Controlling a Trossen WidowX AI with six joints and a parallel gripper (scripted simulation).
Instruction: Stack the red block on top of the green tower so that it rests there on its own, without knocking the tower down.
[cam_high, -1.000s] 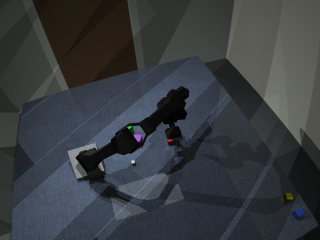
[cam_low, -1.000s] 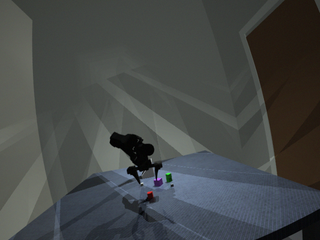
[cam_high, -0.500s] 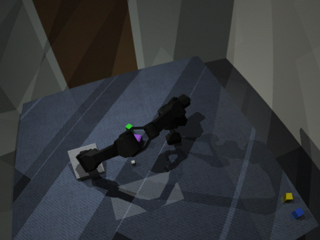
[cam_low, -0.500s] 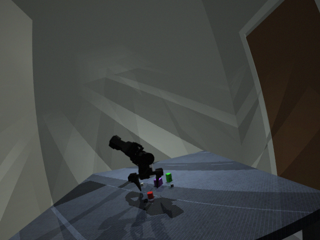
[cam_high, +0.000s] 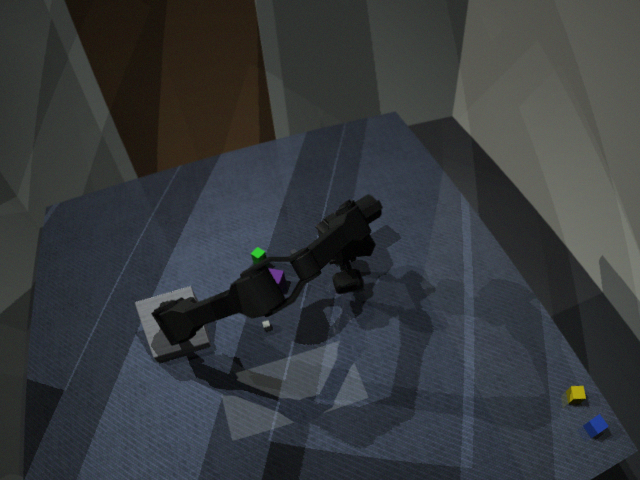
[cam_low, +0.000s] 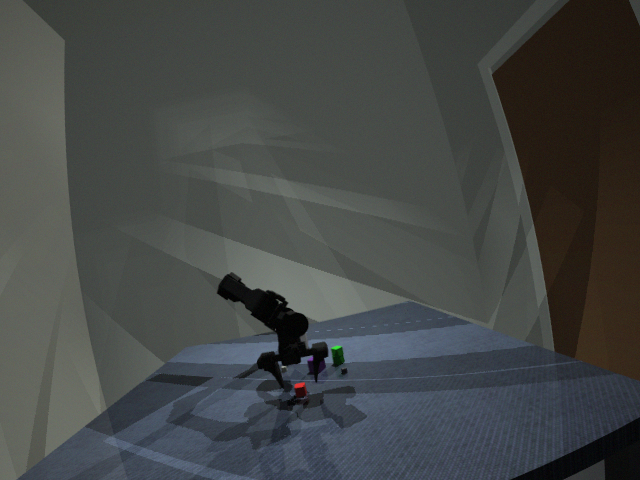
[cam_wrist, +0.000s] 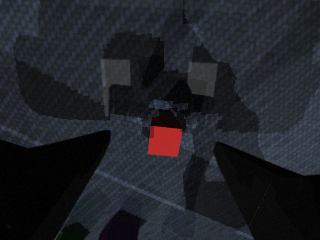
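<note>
Now: gripper tip 10 mm above the red block. Round my gripper tip: small grey cube (140 mm to the left, 60 mm behind, 20 mm below); purple block (150 mm behind, 80 mm to the left, 10 mm below); small white cube (210 mm behind, 30 mm to the right, 20 mm below).
</note>
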